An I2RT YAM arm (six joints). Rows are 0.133 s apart.
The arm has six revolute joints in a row. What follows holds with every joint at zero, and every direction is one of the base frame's.
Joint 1 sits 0.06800 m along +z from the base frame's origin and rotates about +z.
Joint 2 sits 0.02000 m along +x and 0.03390 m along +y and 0.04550 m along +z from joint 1 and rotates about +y.
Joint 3 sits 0.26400 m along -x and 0.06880 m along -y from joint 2 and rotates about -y.
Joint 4 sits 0.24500 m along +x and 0.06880 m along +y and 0.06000 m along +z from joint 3 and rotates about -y.
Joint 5 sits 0.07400 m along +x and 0.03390 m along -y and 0.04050 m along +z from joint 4 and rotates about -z.
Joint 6 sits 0.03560 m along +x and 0.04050 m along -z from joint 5 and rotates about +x.
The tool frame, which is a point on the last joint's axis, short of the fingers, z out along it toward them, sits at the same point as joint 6; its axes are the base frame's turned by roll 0.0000, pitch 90.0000 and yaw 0.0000 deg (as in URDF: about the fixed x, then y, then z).
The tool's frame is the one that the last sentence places.
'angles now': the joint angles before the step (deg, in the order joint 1, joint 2, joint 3, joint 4, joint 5, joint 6). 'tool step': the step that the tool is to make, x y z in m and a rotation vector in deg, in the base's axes. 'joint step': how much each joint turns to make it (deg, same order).
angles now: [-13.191 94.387 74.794 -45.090 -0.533 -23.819]
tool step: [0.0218 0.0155 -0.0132 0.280 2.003 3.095]
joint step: [3.247 4.997 2.972 0.008 0.178 0.085]
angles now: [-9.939 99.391 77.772 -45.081 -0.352 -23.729]
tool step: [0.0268 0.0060 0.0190 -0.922 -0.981 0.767]
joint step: [1.680 4.763 9.923 -4.047 1.060 0.529]
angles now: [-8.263 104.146 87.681 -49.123 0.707 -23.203]
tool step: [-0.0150 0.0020 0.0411 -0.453 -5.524 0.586]
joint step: [-0.088 -5.333 1.800 -1.599 -0.619 -0.439]
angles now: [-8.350 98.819 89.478 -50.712 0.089 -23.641]
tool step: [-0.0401 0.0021 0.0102 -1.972 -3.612 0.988]
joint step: [-0.619 -10.015 -9.281 3.144 0.345 -2.107]
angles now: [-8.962 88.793 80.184 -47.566 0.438 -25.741]
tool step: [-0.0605 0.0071 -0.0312 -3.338 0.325 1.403]
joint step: [-0.273 -13.691 -18.857 5.450 1.840 -3.261]
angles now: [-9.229 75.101 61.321 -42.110 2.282 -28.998]
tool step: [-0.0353 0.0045 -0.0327 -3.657 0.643 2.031]
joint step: [-0.006 -8.015 -12.785 4.937 1.927 -3.777]
